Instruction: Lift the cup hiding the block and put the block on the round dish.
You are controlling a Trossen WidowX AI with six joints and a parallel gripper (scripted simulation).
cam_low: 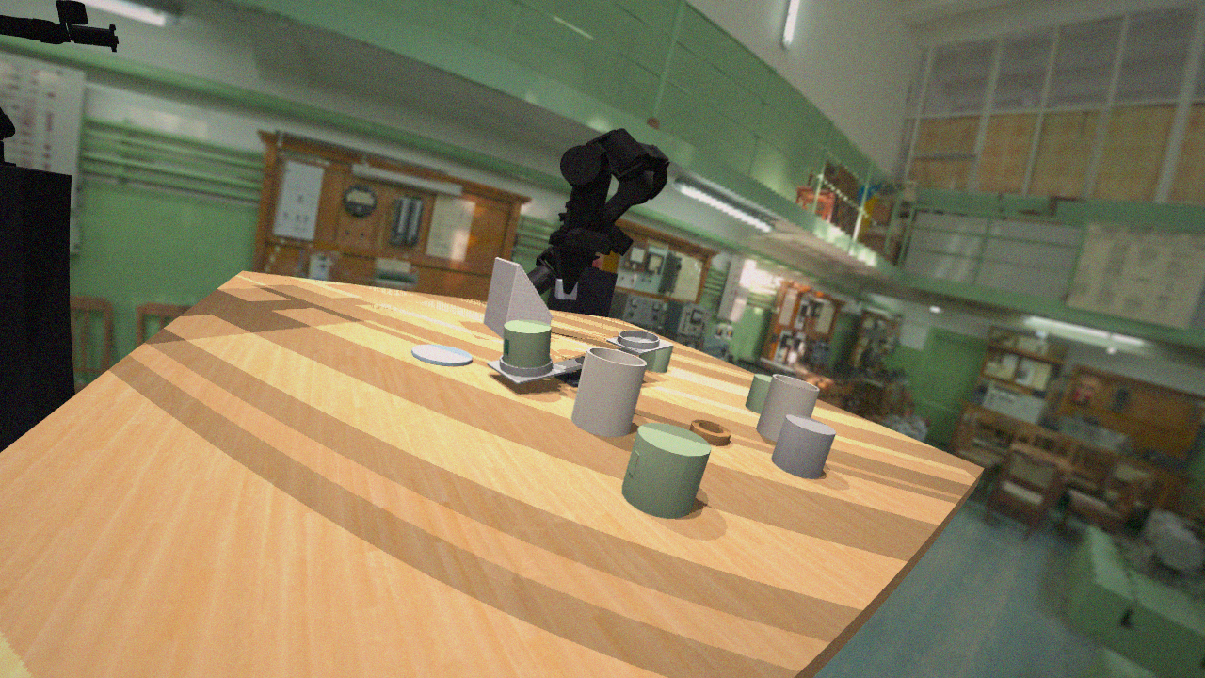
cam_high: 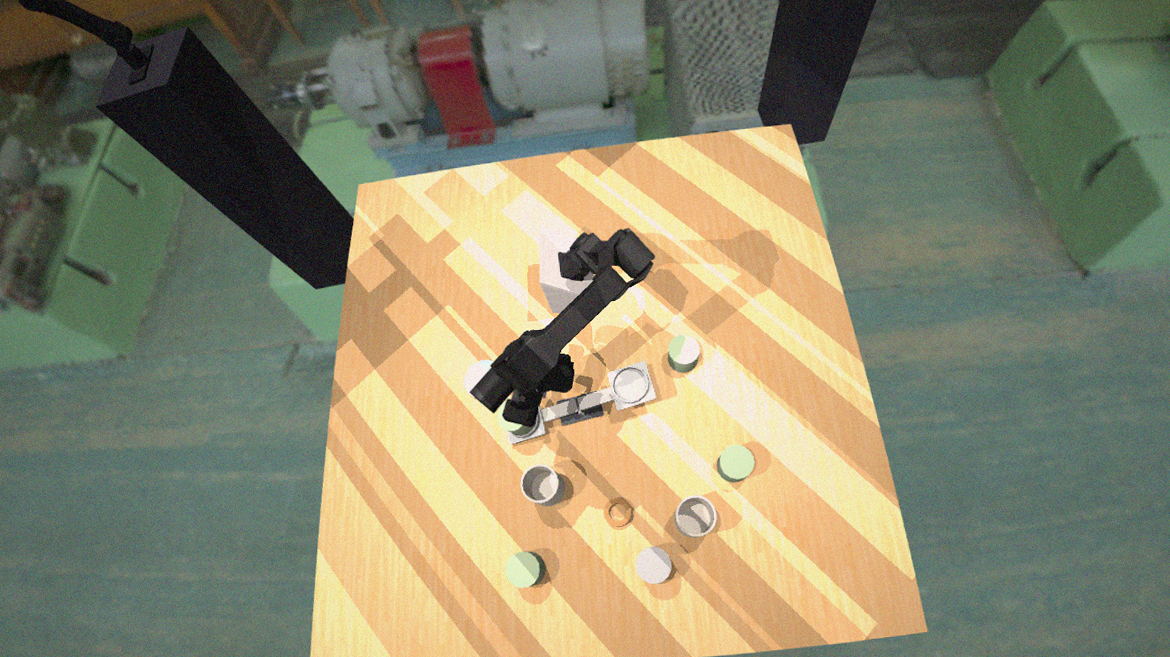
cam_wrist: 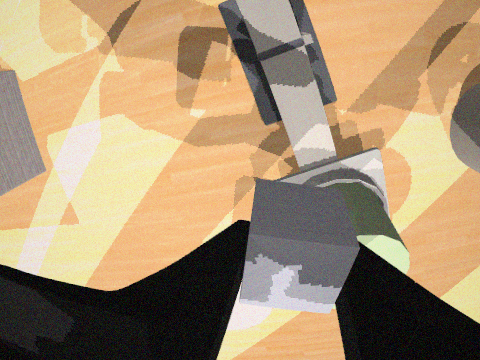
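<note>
My gripper tip is now 90 mm past the round light-blue dish, 150 mm to the left of it and 140 mm above it. From my gripper tip the other things lie so: grey cylinder: 360 mm ahead, 180 mm to the left, 110 mm below; grey block: 10 mm above; small grey balance: 20 mm ahead, 70 mm to the left, 110 mm below.
</note>
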